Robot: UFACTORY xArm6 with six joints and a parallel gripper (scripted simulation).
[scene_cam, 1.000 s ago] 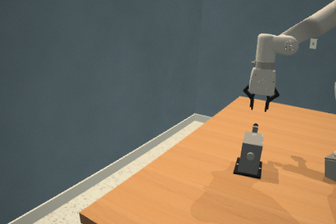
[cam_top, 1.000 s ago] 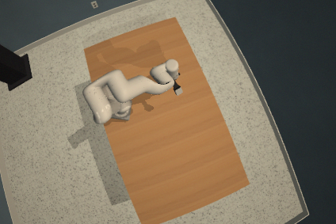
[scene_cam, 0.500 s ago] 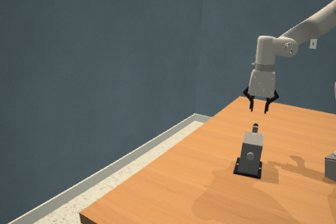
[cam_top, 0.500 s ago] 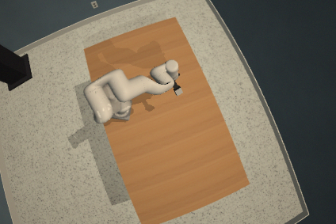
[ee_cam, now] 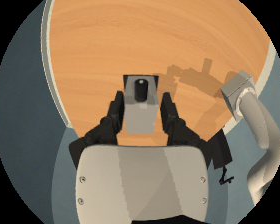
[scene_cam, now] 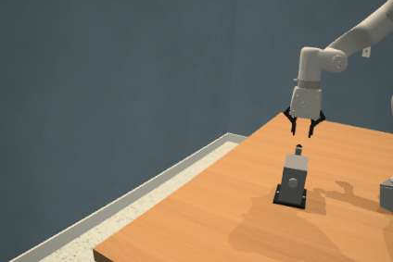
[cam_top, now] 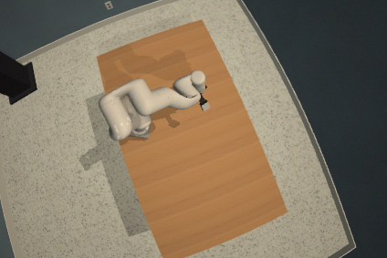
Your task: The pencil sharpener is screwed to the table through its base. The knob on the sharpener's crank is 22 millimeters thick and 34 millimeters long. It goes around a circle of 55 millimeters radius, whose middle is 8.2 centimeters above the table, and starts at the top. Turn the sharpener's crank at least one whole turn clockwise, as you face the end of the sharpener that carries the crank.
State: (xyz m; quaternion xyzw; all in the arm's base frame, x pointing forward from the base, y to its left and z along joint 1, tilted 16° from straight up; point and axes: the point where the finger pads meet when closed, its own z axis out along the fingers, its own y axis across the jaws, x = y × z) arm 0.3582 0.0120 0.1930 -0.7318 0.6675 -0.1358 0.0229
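Right now my hand is 6 cm above the dark crank knob and 2 cm to the right of it.
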